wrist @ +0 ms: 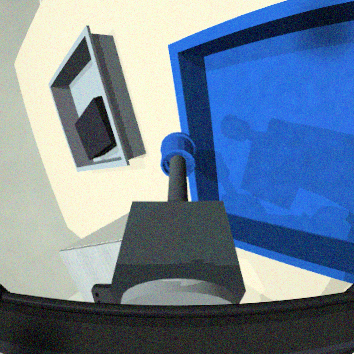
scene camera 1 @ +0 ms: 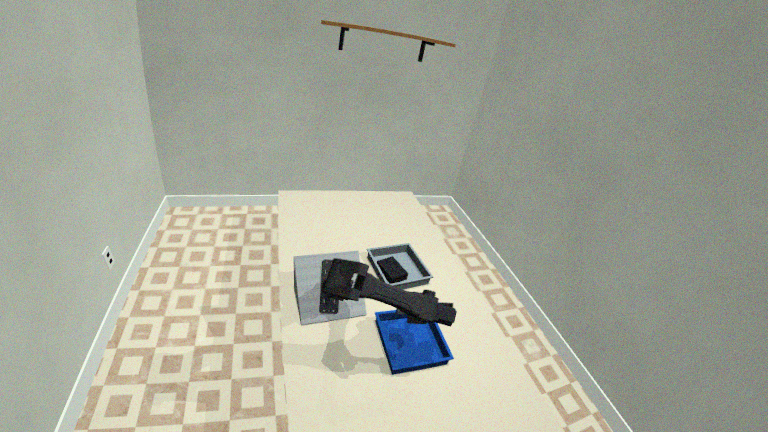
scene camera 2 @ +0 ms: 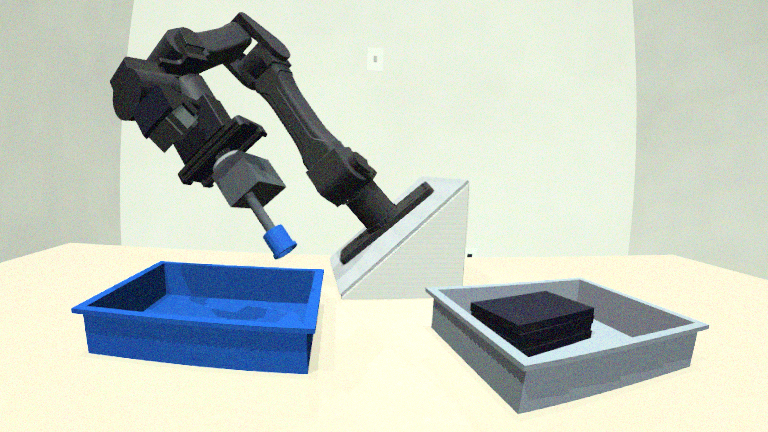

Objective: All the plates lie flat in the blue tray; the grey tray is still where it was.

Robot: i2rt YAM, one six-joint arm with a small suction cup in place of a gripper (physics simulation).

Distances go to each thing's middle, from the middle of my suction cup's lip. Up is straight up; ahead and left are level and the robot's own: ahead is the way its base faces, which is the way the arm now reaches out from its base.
Scene:
My suction cup is now 31 cm to the right of the grey tray (scene camera 2: 632, 340), 8 cm above it and 4 cm short of it. Also, from my suction cup: blue tray (scene camera 2: 249, 318) 8 cm to the right, 8 cm below, 1 cm behind.

